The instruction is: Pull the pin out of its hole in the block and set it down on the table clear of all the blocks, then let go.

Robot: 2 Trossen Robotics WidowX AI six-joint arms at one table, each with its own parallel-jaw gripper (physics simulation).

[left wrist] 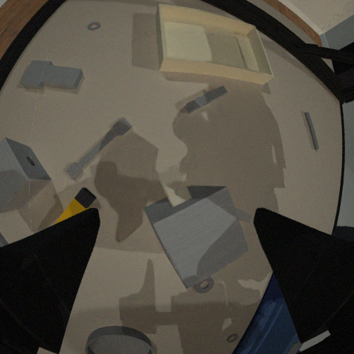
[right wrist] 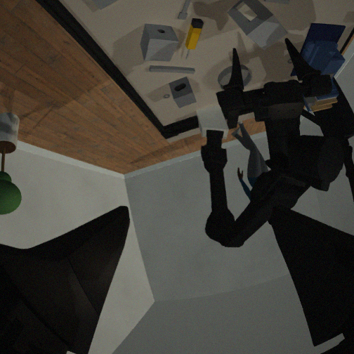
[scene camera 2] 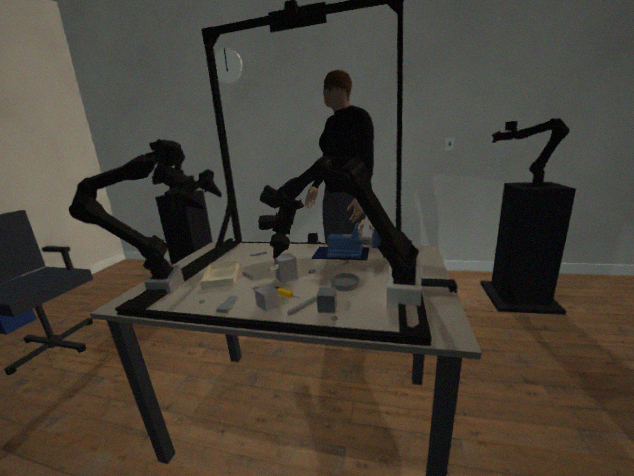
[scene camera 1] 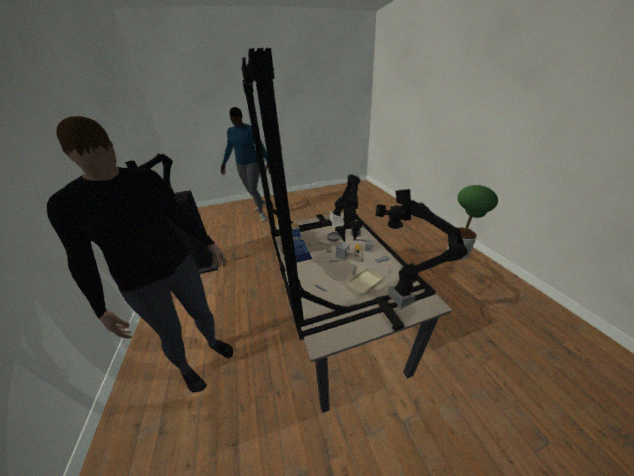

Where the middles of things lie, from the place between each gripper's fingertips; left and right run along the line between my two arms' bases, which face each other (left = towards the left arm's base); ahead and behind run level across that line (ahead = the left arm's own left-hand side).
My left gripper is now 70 mm above the cream pin (left wrist: 171, 180), 20 mm past it and 10 mm to the left of it. Also, from my left hand: cream tray (scene camera 2: 220, 274) 260 mm to the right, 110 mm below, 20 mm behind.
I see the cream pin 170 mm behind my right hand, 110 mm to the left of it and 290 mm below it. The rest, counted from my right hand: cream tray (180 mm behind, 140 mm to the right, 340 mm below).
